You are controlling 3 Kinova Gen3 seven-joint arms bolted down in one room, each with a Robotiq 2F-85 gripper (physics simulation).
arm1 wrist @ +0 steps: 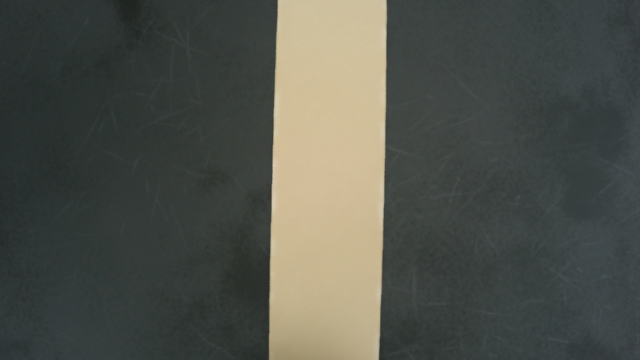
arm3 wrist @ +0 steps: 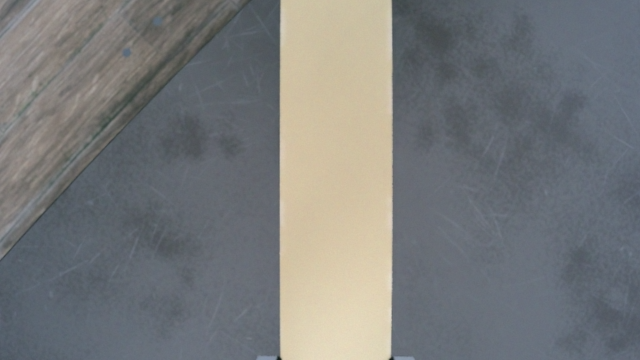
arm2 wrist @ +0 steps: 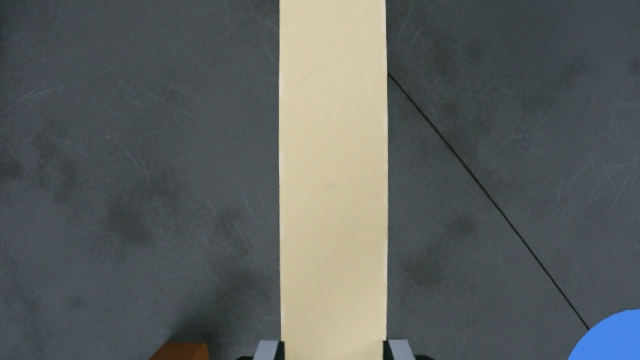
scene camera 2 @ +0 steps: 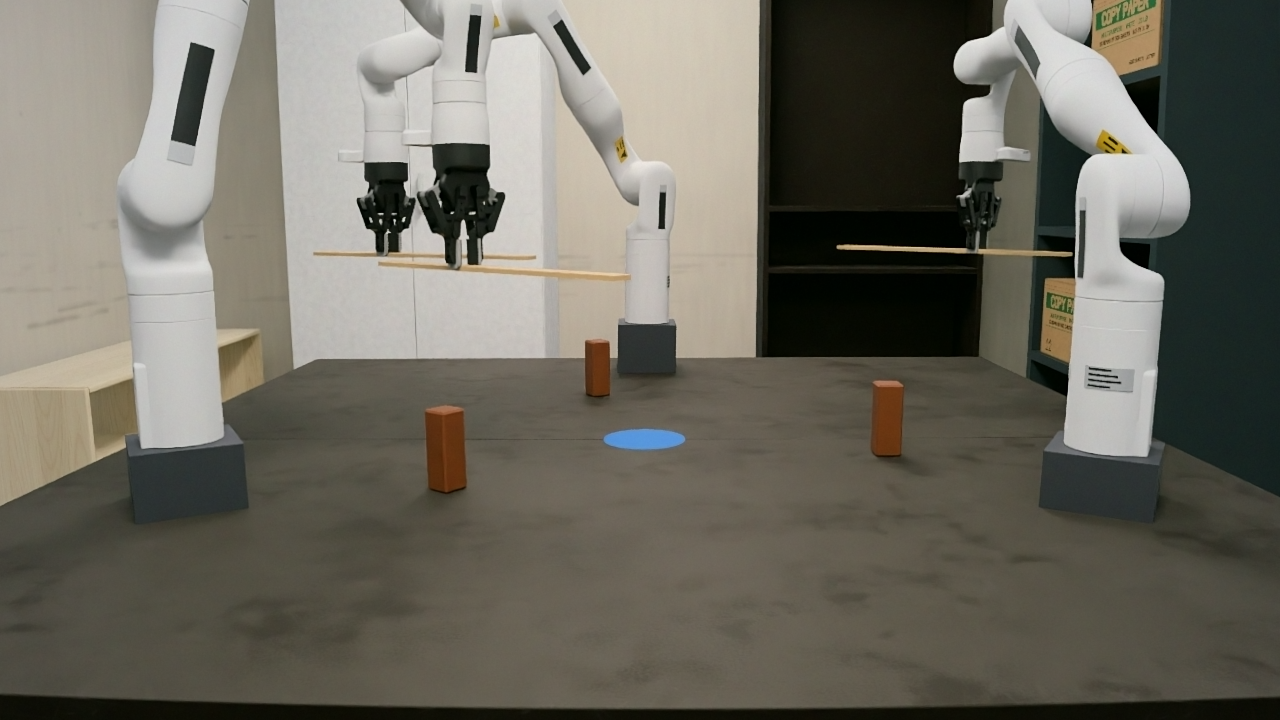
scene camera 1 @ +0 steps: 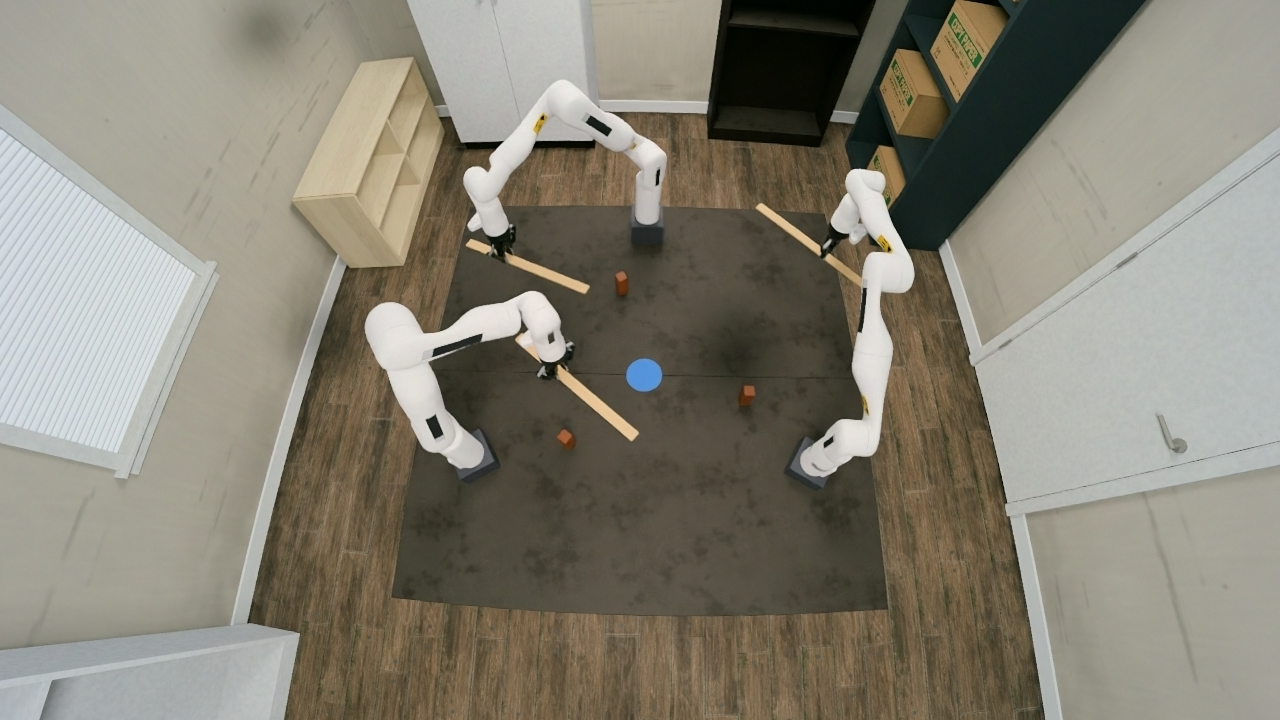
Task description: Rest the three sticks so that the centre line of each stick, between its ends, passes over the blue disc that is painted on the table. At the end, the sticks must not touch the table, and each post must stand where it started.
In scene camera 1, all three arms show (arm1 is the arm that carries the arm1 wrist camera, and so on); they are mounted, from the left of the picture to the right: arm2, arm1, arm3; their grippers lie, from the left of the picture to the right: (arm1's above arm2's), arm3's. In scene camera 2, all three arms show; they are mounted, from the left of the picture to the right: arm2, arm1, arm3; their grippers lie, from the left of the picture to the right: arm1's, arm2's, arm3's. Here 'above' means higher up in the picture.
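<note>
Arm1's gripper (scene camera 1: pixel 498 257) (scene camera 2: pixel 387 251) is shut on a pale stick (arm1 wrist: pixel 327 180) (scene camera 1: pixel 547 273) (scene camera 2: pixel 510 257); its fingers do not show in the arm1 wrist view. Arm2's gripper (arm2 wrist: pixel 333 351) (scene camera 1: pixel 554 369) (scene camera 2: pixel 467 261) is shut on a second stick (arm2 wrist: pixel 333 175) (scene camera 1: pixel 599 405) (scene camera 2: pixel 554 272). Arm3's gripper (arm3 wrist: pixel 336 358) (scene camera 1: pixel 824 253) (scene camera 2: pixel 976 246) is shut on the third stick (arm3 wrist: pixel 336 175) (scene camera 1: pixel 787 228) (scene camera 2: pixel 904 249). All three sticks are held roughly level, high above the table. Three brown posts stand upright: back (scene camera 1: pixel 622 284) (scene camera 2: pixel 597 368), left (scene camera 1: pixel 565 439) (scene camera 2: pixel 445 449), right (scene camera 1: pixel 746 395) (scene camera 2: pixel 887 419). The blue disc (arm2 wrist: pixel 617 340) (scene camera 1: pixel 644 375) (scene camera 2: pixel 644 438) lies between them.
The dark table (scene camera 1: pixel 644 546) (scene camera 2: pixel 644 591) carries the three arm bases (scene camera 1: pixel 647 231) (scene camera 1: pixel 477 458) (scene camera 1: pixel 806 465). In scene camera 1, arm2's stick reaches between the left post and the disc. Arm3's stick lies near the table's right back edge. Shelves and a white cabinet (scene camera 1: pixel 510 71) stand behind.
</note>
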